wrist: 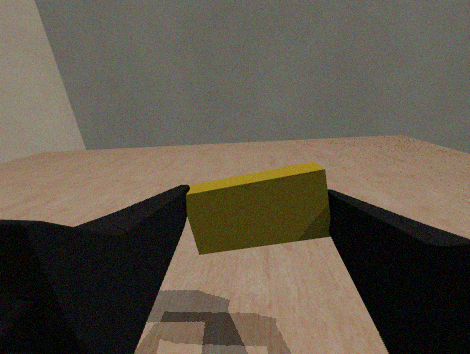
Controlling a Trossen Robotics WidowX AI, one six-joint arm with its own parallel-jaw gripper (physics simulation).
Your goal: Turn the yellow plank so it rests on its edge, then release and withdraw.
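Observation:
The yellow plank [260, 212] is between the two black fingertips in the middle of the wrist view. Its broad darker face is toward the camera and a thin brighter face shows along its top. It is slightly tilted in the view, its right end higher than its left. My gripper [255, 195] is shut on the plank, one finger against each end. Whether the plank's lower edge touches the table top [260, 280] is hard to tell from this view.
The wooden table top reaches back to a far edge in front of a grey wall [260, 70]. A lighter beige surface [30, 85] stands at the far left. Shadows fall on the table between the fingers, at the bottom of the view.

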